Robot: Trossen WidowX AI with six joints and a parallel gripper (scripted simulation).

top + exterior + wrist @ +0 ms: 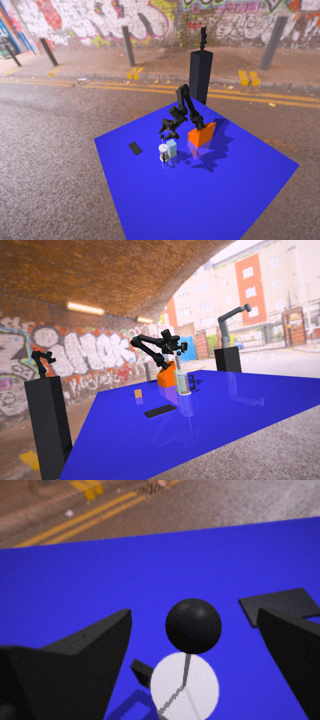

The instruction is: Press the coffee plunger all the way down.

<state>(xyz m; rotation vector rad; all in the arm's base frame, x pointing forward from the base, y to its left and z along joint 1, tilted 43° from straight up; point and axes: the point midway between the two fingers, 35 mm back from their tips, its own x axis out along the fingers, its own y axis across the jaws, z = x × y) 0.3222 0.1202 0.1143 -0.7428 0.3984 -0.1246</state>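
My gripper tip is now 14 cm above the glass coffee press and 2 cm to the right of it. Also, from my gripper tip: small tan cube (31 cm to the right, 25 cm below, 18 cm behind); then pale teal box (20 cm below, 8 cm behind).
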